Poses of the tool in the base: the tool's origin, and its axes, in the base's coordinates. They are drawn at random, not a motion.
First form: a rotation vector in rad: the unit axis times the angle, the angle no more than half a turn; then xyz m.
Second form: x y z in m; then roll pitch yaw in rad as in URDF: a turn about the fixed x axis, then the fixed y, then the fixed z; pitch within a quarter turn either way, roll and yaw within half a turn. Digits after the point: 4 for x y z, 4 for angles.
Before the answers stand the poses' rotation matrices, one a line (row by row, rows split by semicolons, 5 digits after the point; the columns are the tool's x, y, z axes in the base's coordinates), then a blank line. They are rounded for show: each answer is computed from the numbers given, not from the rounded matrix.
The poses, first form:
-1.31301 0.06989 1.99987 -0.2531 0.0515 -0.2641
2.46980 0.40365 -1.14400 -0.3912 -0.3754 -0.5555
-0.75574 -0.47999 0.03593 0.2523 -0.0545 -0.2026
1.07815 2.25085 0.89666 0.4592 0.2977 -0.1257
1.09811 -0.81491 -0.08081 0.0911 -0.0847 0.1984
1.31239 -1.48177 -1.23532 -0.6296 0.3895 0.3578
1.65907 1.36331 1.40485 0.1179 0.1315 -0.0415
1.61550 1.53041 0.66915 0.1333 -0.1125 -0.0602
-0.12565 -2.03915 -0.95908 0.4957 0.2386 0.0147
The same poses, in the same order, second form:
-0.21138 -0.59622 -0.77449; 0.54070 -0.73144 0.41550; -0.81423 -0.33094 0.47699
0.62586 0.41149 -0.66255; 0.09541 -0.88351 -0.45860; -0.77408 0.22380 -0.59221
0.89170 0.13825 -0.43099; 0.20087 0.73243 0.65054; 0.40560 -0.66666 0.62534
-0.57134 0.49056 0.65797; 0.80861 0.47364 0.34902; -0.14042 0.73145 -0.66728
0.71396 -0.32389 -0.62077; -0.43950 0.48287 -0.75741; 0.54507 0.81359 0.20239
-0.15580 -0.22107 -0.96273; -0.98680 -0.00882 0.16171; -0.04424 0.97522 -0.21677
-0.07022 0.33369 0.94007; 0.92963 -0.31986 0.18298; 0.36174 0.88676 -0.28774
0.13003 0.56083 0.81765; 0.98107 0.04656 -0.18795; -0.14348 0.82662 -0.54416
-0.62849 0.41095 -0.66039; -0.24661 0.69995 0.67026; 0.73769 0.58412 -0.33857

-0.2531 0.0515 -0.2641 -0.6066 0.9514 1.9435
-0.3912 -0.3754 -0.5555 2.7803 0.8853 0.1513
0.2523 -0.0545 -0.2026 -0.8174 -0.4176 0.2216
0.4592 0.2977 -0.1257 2.3104 0.1409 2.1859
0.0911 -0.0847 0.1984 1.3270 -0.5765 -0.5518
-0.6296 0.3895 0.3578 1.7895 0.0443 -1.7274
0.1179 0.1315 -0.0415 1.8846 -0.3701 1.6462
0.1333 -0.1125 -0.0602 2.1530 0.1440 1.4390
0.4957 0.2386 0.0147 2.0961 -0.8296 -2.7677

